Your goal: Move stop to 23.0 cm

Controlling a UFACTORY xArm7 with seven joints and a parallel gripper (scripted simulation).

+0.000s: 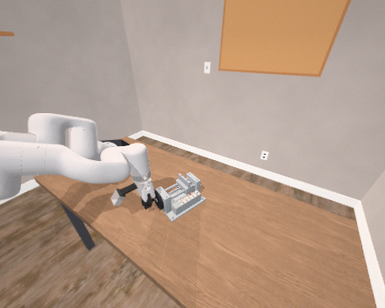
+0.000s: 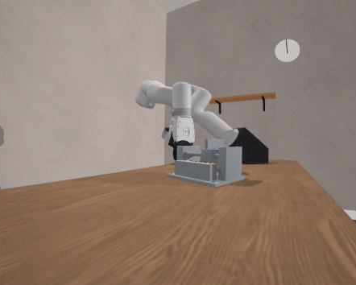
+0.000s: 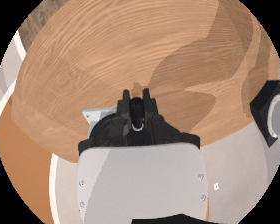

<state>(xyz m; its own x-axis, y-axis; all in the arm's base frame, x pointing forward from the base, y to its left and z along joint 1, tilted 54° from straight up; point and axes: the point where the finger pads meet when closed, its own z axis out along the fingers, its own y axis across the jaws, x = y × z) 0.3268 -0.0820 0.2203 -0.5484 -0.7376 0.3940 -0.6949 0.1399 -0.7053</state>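
My gripper is now 20 mm short of the handwheel and 20 mm to the right of it. The rest, counted from my hand: sliding stop block 150 mm ahead, 120 mm to the left, 30 mm above.
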